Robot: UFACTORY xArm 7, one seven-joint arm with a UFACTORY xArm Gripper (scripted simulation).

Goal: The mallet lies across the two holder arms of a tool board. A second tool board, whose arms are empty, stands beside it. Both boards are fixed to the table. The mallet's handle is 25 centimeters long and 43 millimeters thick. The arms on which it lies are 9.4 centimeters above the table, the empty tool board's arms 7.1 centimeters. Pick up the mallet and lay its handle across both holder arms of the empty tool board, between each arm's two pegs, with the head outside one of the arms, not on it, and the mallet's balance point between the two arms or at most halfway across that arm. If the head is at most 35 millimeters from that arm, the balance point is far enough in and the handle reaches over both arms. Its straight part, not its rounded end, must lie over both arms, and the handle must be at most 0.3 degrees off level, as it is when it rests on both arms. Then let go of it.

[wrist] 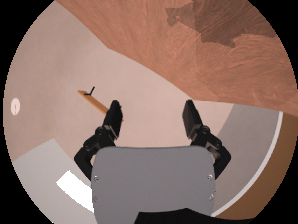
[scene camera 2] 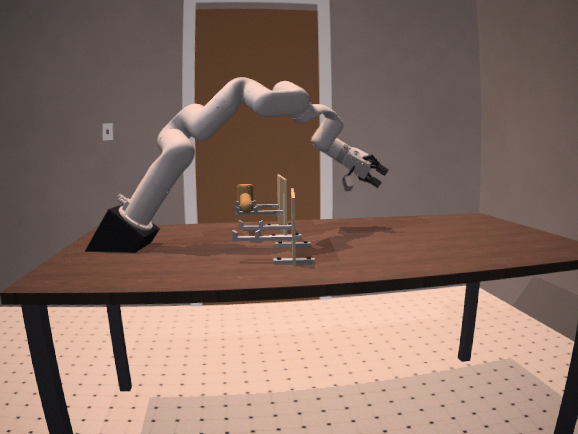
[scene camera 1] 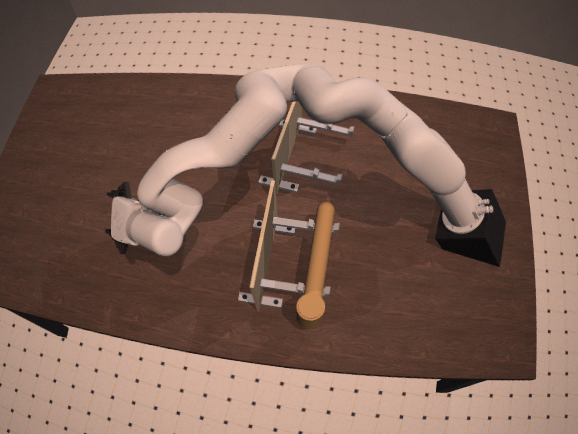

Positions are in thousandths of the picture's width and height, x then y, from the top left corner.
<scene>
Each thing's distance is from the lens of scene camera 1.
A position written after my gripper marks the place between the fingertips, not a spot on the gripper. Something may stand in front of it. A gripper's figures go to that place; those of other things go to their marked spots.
my gripper (scene camera 1: 191, 490): 121 cm
orange mallet (scene camera 1: 537, 711): 106 cm
tool board (scene camera 1: 471, 515): 121 cm
The marked spots on the tool board and the orange mallet are 26 cm apart.
</scene>
